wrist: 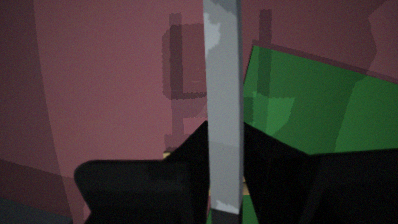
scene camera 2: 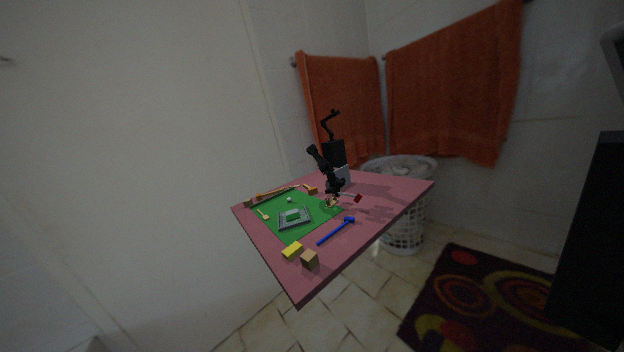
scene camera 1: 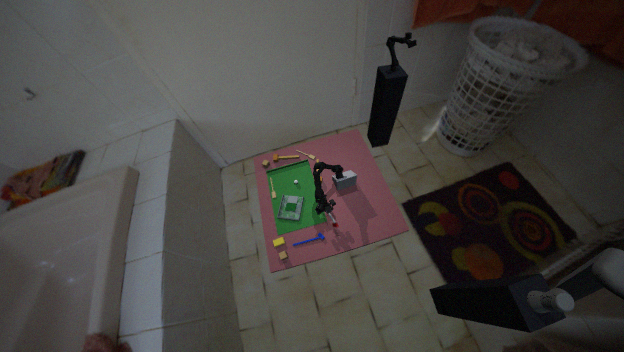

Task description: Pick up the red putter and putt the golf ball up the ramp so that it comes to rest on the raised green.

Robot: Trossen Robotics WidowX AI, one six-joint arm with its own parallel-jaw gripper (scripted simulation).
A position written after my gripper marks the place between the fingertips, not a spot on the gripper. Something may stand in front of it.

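Red putter: my gripper (wrist: 221, 126) holds it.
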